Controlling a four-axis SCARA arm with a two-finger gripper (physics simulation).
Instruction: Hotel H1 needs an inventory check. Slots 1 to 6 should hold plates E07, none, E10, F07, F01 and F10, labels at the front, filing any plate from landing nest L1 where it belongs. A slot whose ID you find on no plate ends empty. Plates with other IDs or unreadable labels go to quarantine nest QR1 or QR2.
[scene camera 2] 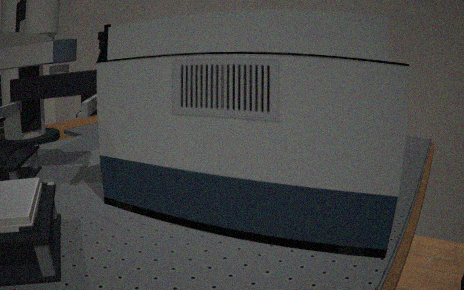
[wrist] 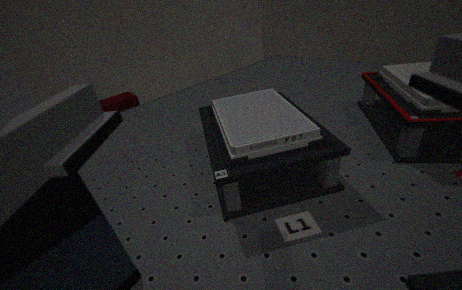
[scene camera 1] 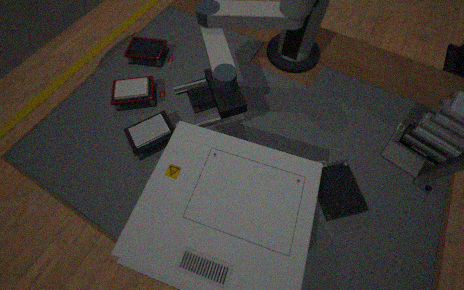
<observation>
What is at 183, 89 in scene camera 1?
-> My gripper.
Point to a hotel base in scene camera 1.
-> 396, 154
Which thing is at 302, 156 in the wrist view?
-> A landing nest L1.
</observation>
